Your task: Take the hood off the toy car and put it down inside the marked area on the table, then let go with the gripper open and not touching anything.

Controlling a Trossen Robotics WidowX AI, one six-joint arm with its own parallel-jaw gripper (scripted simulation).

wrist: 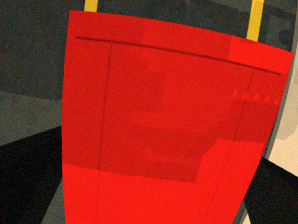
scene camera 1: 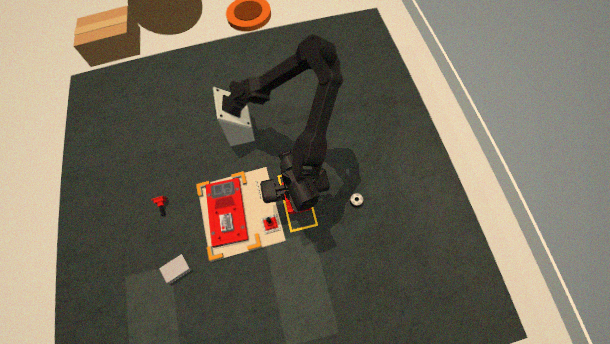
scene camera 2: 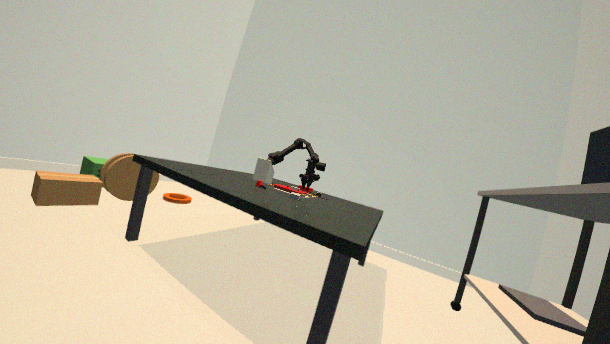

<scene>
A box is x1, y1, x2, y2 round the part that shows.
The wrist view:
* gripper: [0, 125, 297, 223]
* red hood: [61, 10, 293, 223], held by the gripper
</scene>
